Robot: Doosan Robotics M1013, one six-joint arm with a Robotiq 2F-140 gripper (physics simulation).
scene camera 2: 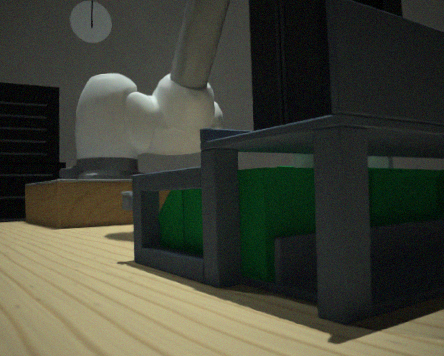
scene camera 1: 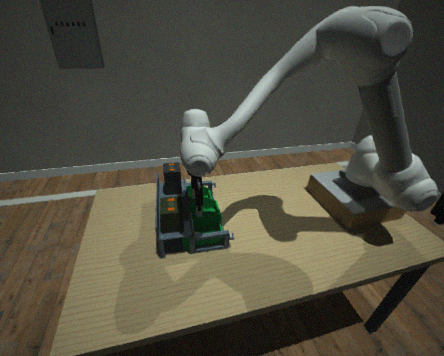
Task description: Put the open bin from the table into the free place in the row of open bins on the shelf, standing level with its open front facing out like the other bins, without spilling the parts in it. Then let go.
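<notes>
The green open bin (scene camera 1: 208, 216) (scene camera 2: 270, 212) stands inside the grey shelf frame (scene camera 1: 210, 236) (scene camera 2: 220, 212), in its right-hand place, beside two dark bins (scene camera 1: 172, 176) (scene camera 1: 170, 213) that hold orange parts. The bin looks level; I cannot see its parts. My gripper (scene camera 1: 198, 208) points straight down over the green bin, with its dark fingers reaching to about the bin's rim. The fingers stand apart with nothing between them. In scene camera 2 the gripper is hidden behind the shelf and a dark bin (scene camera 2: 362, 63).
The shelf stands on the wooden table (scene camera 1: 273, 275) (scene camera 2: 114, 300), left of centre. The arm's base sits on a wooden block (scene camera 1: 348, 208) (scene camera 2: 86, 203) at the table's right back. The table's front edge is near the camera.
</notes>
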